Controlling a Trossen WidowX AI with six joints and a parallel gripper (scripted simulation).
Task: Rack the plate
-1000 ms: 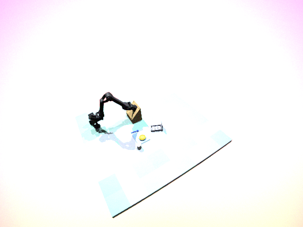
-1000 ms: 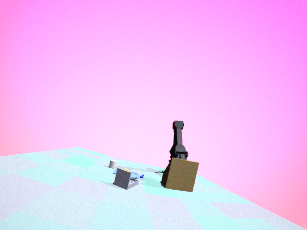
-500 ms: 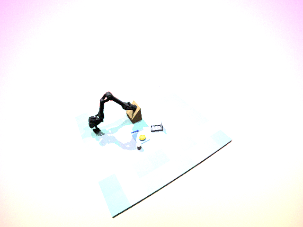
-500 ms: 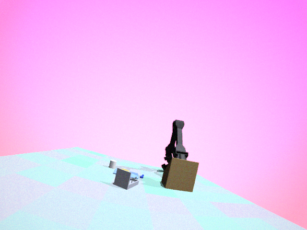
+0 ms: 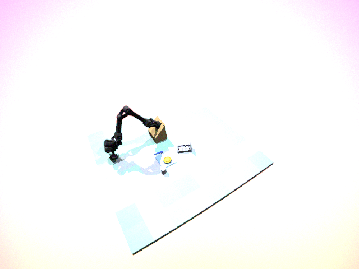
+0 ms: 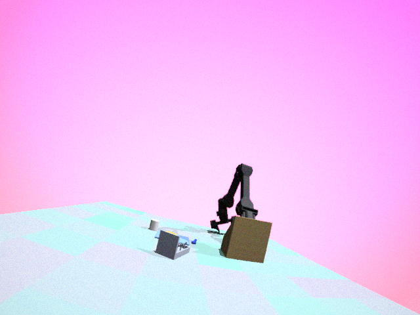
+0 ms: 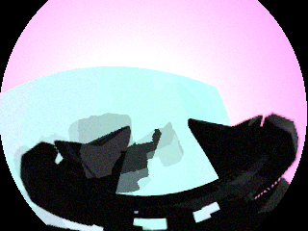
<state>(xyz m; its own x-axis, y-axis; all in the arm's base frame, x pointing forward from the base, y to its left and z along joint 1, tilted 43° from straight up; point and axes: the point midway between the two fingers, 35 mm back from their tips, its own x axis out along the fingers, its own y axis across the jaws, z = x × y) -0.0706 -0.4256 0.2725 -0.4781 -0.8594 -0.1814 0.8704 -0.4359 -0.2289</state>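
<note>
Now: gripper tip 39 cm short of the yellow plate and 40 cm to the right of it. Round my gripper tip: grey dish rack 37 cm ahead, 59 cm to the left; then white cup 47 cm ahead, 32 cm to the left, 1 cm above; then blue spoon 27 cm ahead, 39 cm to the left, 2 cm below.
</note>
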